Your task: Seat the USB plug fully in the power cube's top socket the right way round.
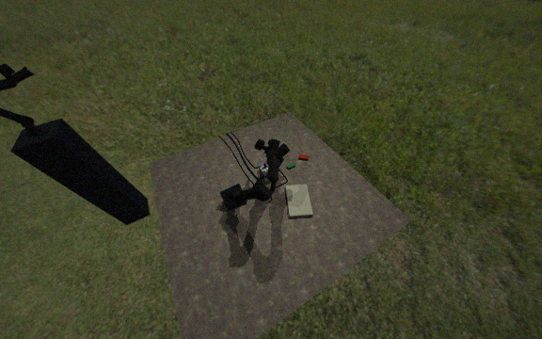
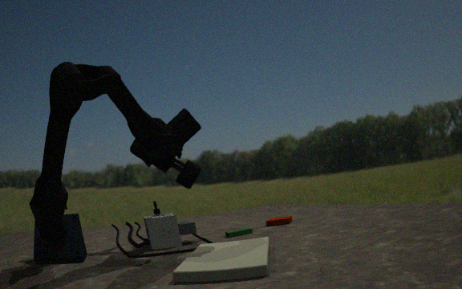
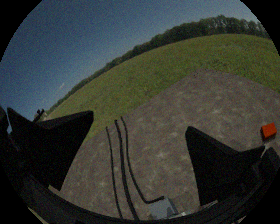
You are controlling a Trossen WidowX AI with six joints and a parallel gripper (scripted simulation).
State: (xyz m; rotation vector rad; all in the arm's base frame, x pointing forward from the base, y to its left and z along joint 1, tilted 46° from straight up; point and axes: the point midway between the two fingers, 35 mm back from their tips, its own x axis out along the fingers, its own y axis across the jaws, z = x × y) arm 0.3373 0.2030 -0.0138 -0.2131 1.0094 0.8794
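Now: the dark USB plug 60 mm behind my gripper tip, 90 mm to the right of it and 110 mm below it. From my gripper tip the other things lie so: green piece: 130 mm ahead, 130 mm to the right, 190 mm below; then flat pale slab: 10 mm ahead, 390 mm to the right, 190 mm below; then orange piece: 260 mm ahead, 110 mm to the right, 190 mm below.
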